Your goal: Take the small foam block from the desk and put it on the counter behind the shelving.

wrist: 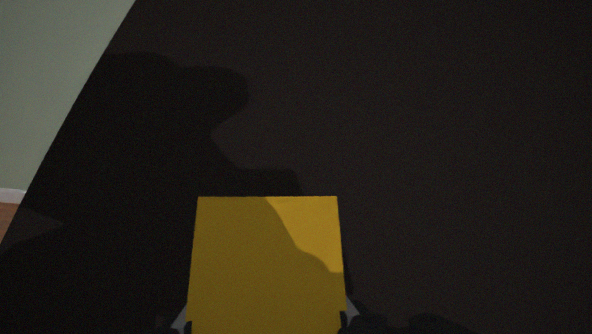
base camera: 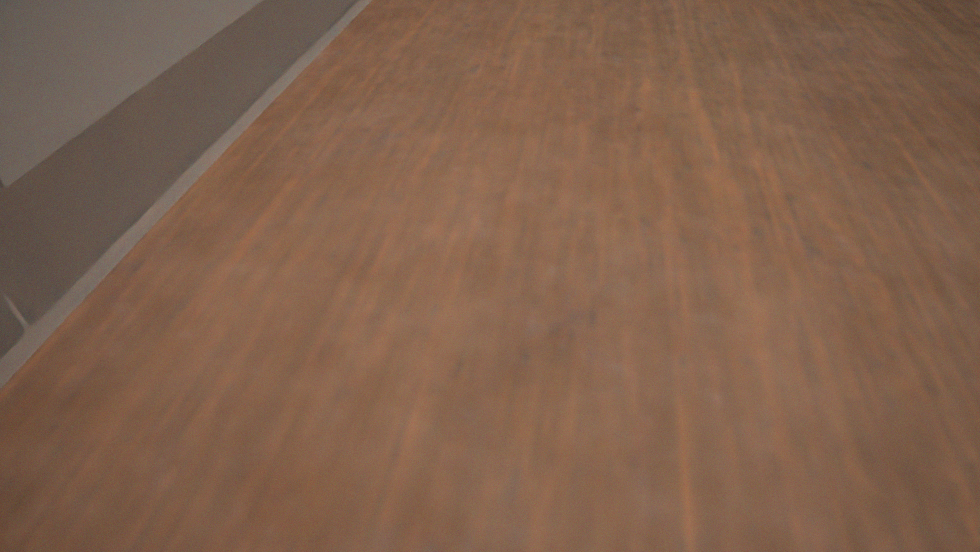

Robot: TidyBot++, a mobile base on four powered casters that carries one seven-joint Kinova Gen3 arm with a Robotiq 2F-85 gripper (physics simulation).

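Frame: origin at the arm's base, x right, y ahead, z up, level; metres.
Where they show: gripper, between the fingertips: (wrist: 267, 317).
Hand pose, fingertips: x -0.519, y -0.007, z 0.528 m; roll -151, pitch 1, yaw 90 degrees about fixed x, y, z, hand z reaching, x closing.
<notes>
After its pixels a point has its place.
A yellow foam block (wrist: 265, 260) @[z 0.562, x -0.534, y -0.006 m] fills the lower middle of the wrist view, part of it in shadow. My gripper (wrist: 267, 317) @[z 0.528, x -0.519, y -0.007 m] is shut on it, with a dark fingertip at each side of the block at the bottom edge. Beyond the block is a wide dark flat surface (wrist: 425, 150) @[z 0.513, x -0.618, y 0.102 m]; I cannot tell whether it is the desk or the counter, nor how far the block is above it. The shelving cannot be made out in either view.
The dark surface has a slanting edge on the left, with a pale green wall (wrist: 45, 75) @[z 0.230, x -1.043, y -0.453 m] and a bit of brown floor (wrist: 6, 217) @[z -0.397, x -1.043, y -0.960 m] past it. In the base camera view, wooden floor (base camera: 548, 274) @[z -0.397, x 0.032, y 0.508 m] meets a grey wall (base camera: 82, 75) @[z -0.211, x -0.310, y 0.507 m] with a light strip at the left.
</notes>
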